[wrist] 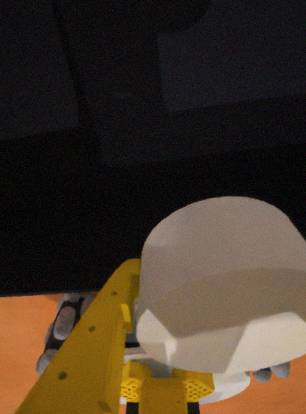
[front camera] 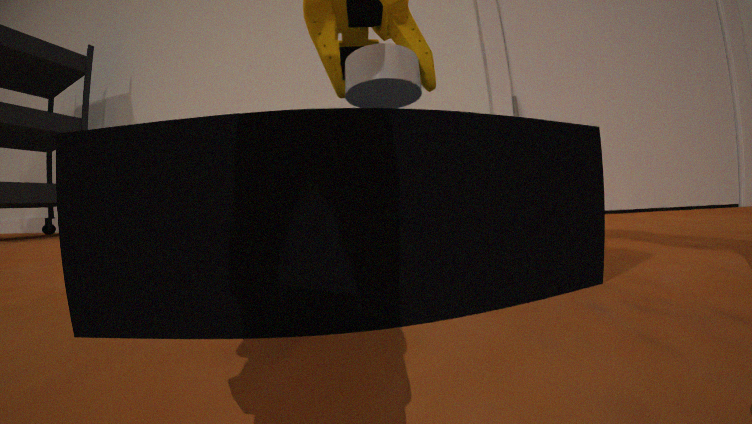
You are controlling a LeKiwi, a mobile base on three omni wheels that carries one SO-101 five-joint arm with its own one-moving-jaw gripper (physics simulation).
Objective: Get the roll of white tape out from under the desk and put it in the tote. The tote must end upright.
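Places are measured from the arm's base along level axes (x ahead, y left, z up), in centimetres.
Pixels of known places: hand, tool point: (wrist: 141, 273) (front camera: 345, 90); arm's base, link origin: (wrist: 162, 368).
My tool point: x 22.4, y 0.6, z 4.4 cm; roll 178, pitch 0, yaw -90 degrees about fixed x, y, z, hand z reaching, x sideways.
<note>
For each thing: its top centre in the pictures, then the offset to it from my tool point. Level surfaces: height alone.
- black tote, top centre: (wrist: 128, 98) (front camera: 346, 151) dx +4.3, dy +0.3, dz -3.3 cm
- white tape, top centre: (wrist: 238, 339) (front camera: 381, 62) dx +0.0, dy -2.5, dz +2.0 cm
- orange floor, surface height: dz -13.3 cm
The black tote (front camera: 315, 226) (wrist: 45, 270) stands upright on the floor, close in front of the base. Its near wall fills the middle of the front view, and its dark inside spreads over the upper wrist view. My gripper (front camera: 386, 90) is shut on the roll of white tape (front camera: 382, 65) (wrist: 220, 250), with a yellow jaw on each side in the front view. The tape hangs at the height of the tote's near rim or a little above; its lowest edge meets the rim line in the front view. In the wrist view the tape hides one jaw. The desk does not show.
A dark wheeled shelf cart (front camera: 87, 89) stands at the left, behind the tote. A pale wall (front camera: 210, 68) and a door (front camera: 631, 105) are at the back. Parts of my base's wheels (wrist: 65, 320) show beside the gripper. The arm's shadow falls on the orange floor (front camera: 526, 368).
</note>
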